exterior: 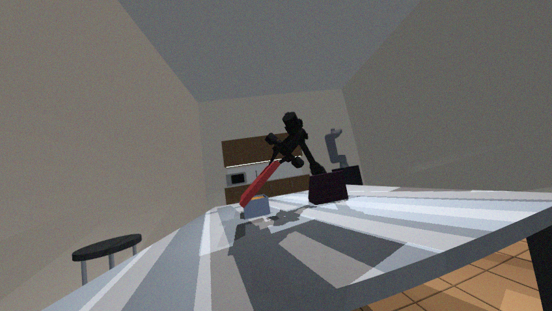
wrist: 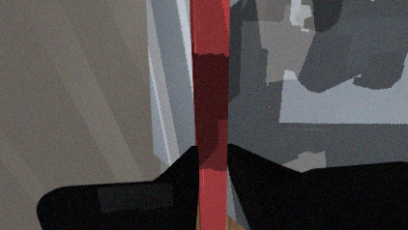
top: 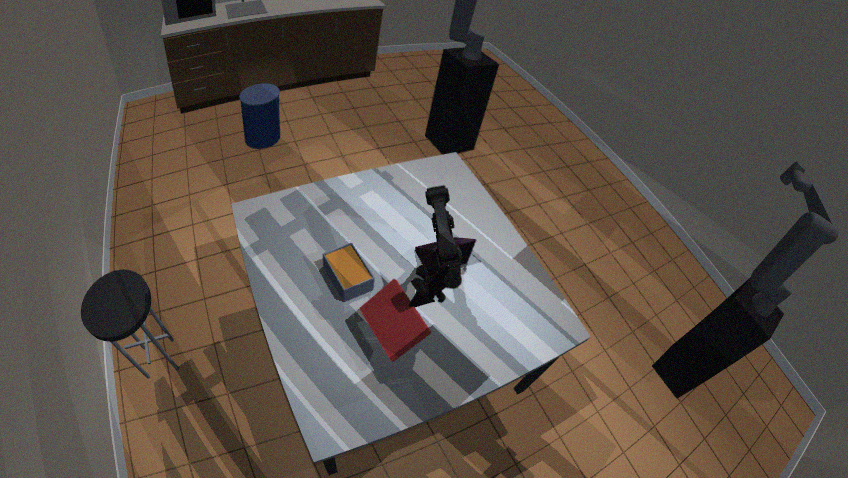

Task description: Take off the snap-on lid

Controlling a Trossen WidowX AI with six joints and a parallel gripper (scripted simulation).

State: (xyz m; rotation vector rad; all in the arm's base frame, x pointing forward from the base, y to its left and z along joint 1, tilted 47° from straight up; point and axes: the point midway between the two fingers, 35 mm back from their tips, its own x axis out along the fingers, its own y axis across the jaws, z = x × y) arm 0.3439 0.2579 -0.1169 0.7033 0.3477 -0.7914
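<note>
Now: gripper tip 7 cm short of the red lid and 5 cm above it. Also, from my gripper tip: storage box (8 cm ahead, 34 cm to the right, 19 cm below).
</note>
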